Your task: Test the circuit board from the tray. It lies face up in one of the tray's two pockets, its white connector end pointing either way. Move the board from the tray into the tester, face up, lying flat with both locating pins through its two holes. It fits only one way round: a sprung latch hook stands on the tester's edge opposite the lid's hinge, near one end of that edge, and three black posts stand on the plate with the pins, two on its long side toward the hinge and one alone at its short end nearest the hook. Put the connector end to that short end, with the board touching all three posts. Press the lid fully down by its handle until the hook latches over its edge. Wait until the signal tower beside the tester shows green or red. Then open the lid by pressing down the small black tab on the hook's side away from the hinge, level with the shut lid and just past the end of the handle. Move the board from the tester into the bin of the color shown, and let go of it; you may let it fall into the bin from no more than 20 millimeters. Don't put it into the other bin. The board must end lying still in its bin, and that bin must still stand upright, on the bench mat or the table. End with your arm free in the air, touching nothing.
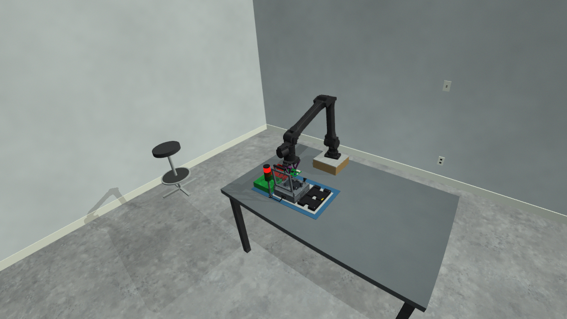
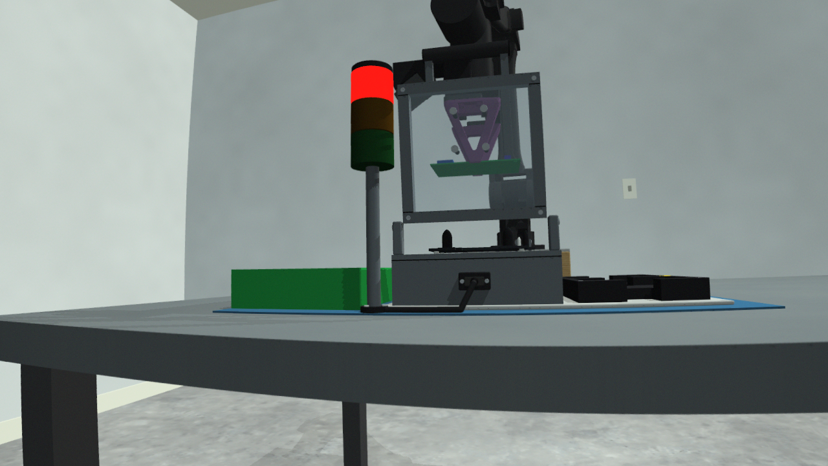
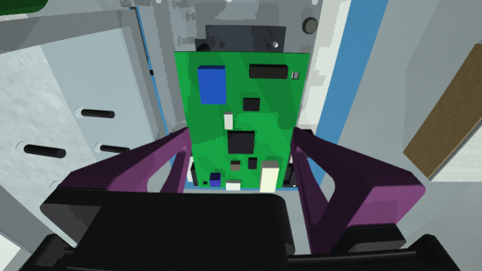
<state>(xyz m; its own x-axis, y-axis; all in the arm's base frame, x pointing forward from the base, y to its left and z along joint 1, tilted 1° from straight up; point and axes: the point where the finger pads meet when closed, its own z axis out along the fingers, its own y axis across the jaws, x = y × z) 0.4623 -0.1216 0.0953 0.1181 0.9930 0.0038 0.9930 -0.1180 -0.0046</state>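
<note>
The green circuit board lies right at my hand. From my hand the other things lie so: black tester plate 11 cm below, 1 cm to the left; black latch hook 9 cm below, 7 cm to the left, 6 cm behind; clear lid 11 cm ahead, 1 cm to the right, 1 cm above.
</note>
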